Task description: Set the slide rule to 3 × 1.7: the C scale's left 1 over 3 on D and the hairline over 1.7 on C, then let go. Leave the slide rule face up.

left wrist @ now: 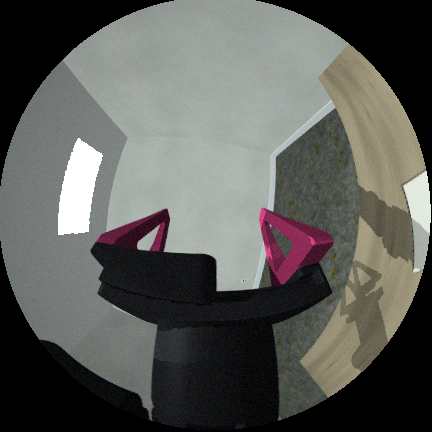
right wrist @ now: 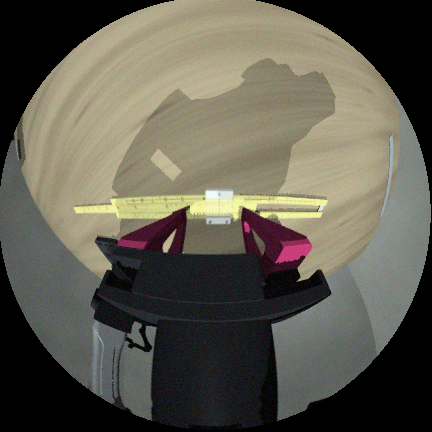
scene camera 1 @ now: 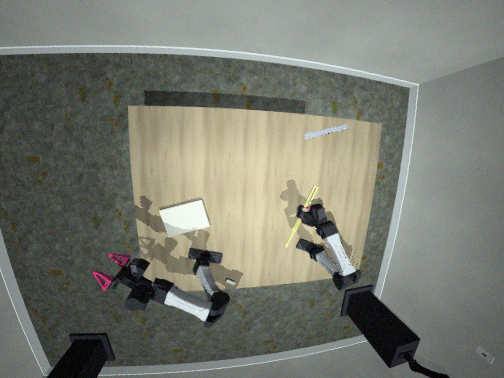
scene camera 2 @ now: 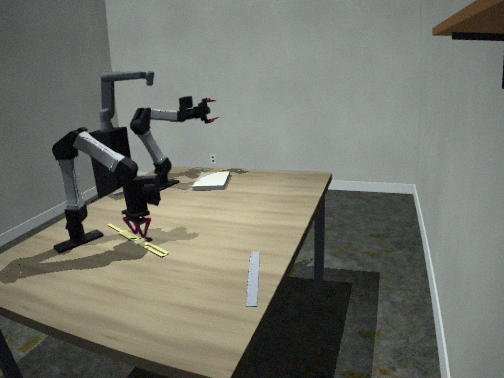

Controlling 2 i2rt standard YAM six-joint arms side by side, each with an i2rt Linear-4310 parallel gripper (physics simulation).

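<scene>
The yellow slide rule (scene camera 1: 296, 229) (scene camera 2: 122, 232) (right wrist: 160, 201) lies face up on the table. In the right wrist view its slide (right wrist: 92, 208) sticks out past the left end of the body, and an open slot shows near the right end. The clear cursor (right wrist: 219, 194) with a red hairline sits near the middle. The scale numbers are too small to read surely. My right gripper (scene camera 1: 306, 209) (scene camera 2: 140, 235) (right wrist: 213, 212) is open, pointing down, one fingertip on each side of the cursor with gaps. My left gripper (scene camera 1: 102, 264) (scene camera 2: 217, 109) (left wrist: 213, 213) is open and empty, raised beyond the table's edge.
A pale ruler (scene camera 1: 326, 132) (scene camera 2: 253, 279) (right wrist: 388, 175) lies near the far table edge. A white flat block (scene camera 1: 185, 218) (scene camera 2: 212, 180) lies on the left part of the table in scene camera 1. A small light object (scene camera 1: 230, 281) lies near the left arm's base.
</scene>
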